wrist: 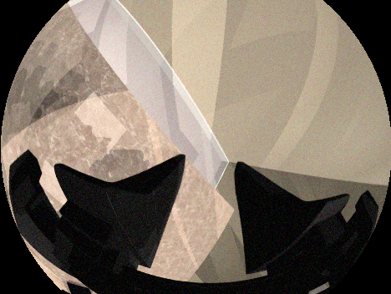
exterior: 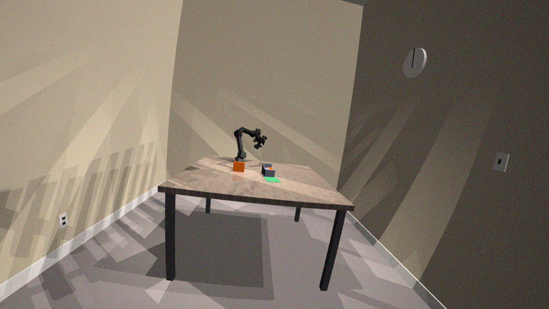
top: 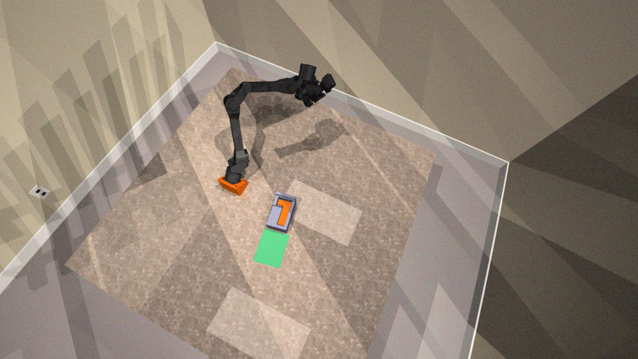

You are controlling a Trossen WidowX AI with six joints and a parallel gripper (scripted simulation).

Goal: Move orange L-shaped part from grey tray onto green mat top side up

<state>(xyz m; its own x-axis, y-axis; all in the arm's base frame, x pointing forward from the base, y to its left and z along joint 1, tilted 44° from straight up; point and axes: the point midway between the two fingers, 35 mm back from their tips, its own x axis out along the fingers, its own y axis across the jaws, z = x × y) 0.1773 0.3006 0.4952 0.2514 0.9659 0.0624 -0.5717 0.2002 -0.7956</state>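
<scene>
Now: the orange L-shaped part 58 cm to the right of my gripper tip, 15 cm below it and 10 cm ahead of it. From my gripper tip the other things lie so: green mat: 75 cm to the right, 21 cm below, 15 cm ahead.
</scene>
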